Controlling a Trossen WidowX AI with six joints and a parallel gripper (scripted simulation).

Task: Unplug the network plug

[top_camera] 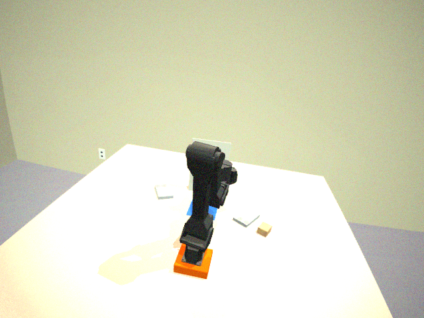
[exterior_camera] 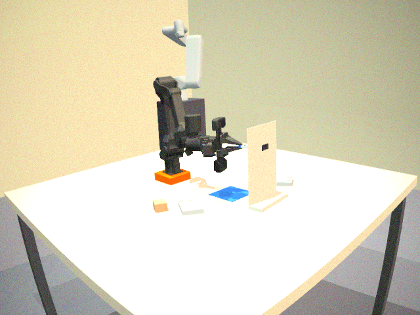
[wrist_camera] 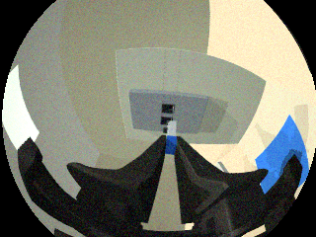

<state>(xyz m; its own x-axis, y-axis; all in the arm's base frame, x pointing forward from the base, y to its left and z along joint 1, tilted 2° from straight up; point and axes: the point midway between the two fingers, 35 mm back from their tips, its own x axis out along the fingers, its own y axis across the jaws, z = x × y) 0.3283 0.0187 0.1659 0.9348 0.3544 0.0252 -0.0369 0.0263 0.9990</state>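
The blue marked square is 60 mm behind my gripper tip and 180 mm below it. From my gripper tip the other things lie so: network plug: right at my gripper tip; then upright panel: 80 mm ahead, 20 mm to the left, 70 mm below.
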